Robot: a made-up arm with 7 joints.
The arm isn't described. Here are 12 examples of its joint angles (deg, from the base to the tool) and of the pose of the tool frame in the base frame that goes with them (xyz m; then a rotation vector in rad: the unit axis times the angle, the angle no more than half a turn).
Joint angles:
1: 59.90 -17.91 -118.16 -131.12 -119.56 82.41 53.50
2: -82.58 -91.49 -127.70 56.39 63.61 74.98 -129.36
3: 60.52 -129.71 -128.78 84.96 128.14 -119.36 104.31
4: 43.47 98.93 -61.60 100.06 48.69 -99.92 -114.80
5: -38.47 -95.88 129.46 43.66 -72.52 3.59 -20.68
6: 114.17 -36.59 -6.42 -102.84 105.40 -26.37 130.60
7: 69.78 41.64 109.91 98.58 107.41 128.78 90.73
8: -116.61 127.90 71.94 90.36 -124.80 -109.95 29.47
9: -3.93 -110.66 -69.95 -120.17 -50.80 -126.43 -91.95
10: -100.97 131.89 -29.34 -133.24 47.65 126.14 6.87
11: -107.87 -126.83 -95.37 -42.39 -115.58 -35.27 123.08
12: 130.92 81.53 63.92 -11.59 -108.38 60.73 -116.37
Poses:
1: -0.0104 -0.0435 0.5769 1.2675 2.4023 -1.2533
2: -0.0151 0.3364 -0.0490 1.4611 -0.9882 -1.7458
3: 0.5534 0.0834 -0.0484 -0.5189 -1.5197 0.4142
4: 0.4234 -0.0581 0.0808 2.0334 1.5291 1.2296
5: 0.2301 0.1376 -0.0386 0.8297 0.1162 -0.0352
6: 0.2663 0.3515 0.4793 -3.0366 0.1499 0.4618
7: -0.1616 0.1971 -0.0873 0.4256 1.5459 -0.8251
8: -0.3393 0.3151 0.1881 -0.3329 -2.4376 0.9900
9: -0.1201 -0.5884 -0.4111 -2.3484 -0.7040 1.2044
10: -0.6219 -0.5687 -0.2723 0.1536 -0.0795 -2.9155
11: -0.0154 -0.2440 -0.6412 -0.8035 1.4425 2.4149
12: -0.1793 0.0793 0.3447 -0.7129 -1.2431 0.4753
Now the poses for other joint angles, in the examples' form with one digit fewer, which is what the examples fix.
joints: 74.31 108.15 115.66 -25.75 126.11 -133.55 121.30
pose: -0.307 -0.208 0.812 2.273 0.079 1.154
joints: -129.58 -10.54 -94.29 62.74 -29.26 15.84 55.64
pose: -0.335 -0.120 0.125 0.336 -1.838 -2.306
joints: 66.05 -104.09 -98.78 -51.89 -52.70 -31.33 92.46
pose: 0.051 -0.081 -0.722 1.007 0.595 -0.958
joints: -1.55 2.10 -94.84 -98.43 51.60 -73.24 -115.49
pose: 0.439 0.046 0.759 0.331 1.998 -0.904
